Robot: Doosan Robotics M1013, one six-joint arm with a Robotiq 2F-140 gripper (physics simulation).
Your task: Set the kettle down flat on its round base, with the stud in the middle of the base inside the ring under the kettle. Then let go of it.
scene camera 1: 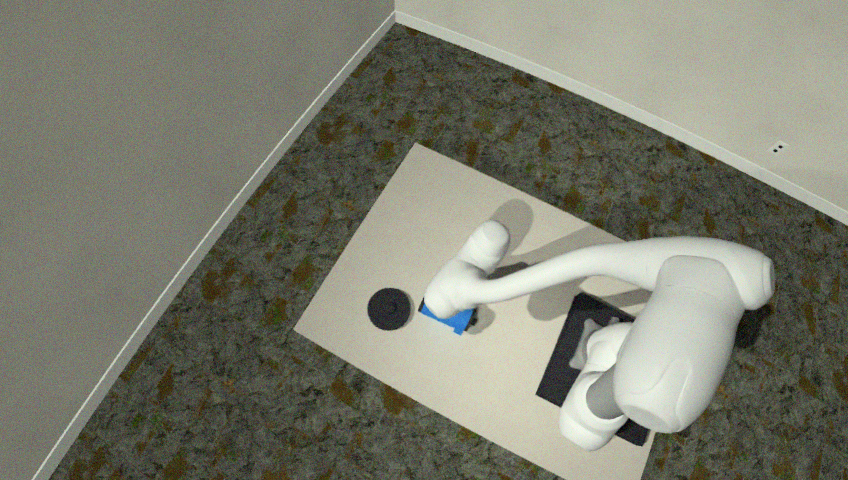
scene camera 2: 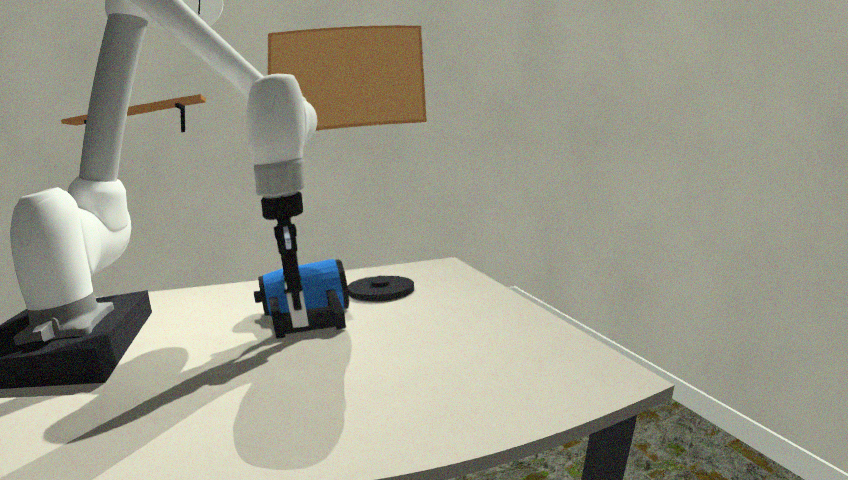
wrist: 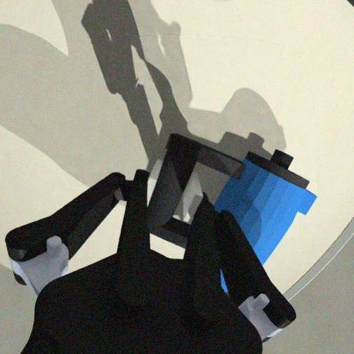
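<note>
The blue kettle (scene camera 1: 455, 321) (scene camera 2: 318, 282) (wrist: 260, 200) lies on its side on the table, its black handle (scene camera 2: 318, 320) (wrist: 173, 177) towards scene camera 2. Its lid knob (scene camera 2: 257, 296) (wrist: 282, 158) points towards the arm's mount, its bottom towards the round base. The ring under the kettle is hidden. The black round base (scene camera 1: 379, 316) (scene camera 2: 393, 289) lies flat close beside the kettle's bottom end, its stud (scene camera 1: 391, 308) (scene camera 2: 379, 283) facing up. My gripper (scene camera 2: 298, 310) (wrist: 173, 176) points down and is shut on the handle, one pad on either side; scene camera 1 shows the arm covering it.
The light table (scene camera 1: 386, 362) (scene camera 2: 476, 356) carries the arm's black mount (scene camera 1: 556, 362) (scene camera 2: 127, 339) at the end away from the base. The table's far edge lies beyond the round base. A cork board (scene camera 2: 368, 77) and a wooden shelf (scene camera 2: 166, 105) are on the wall.
</note>
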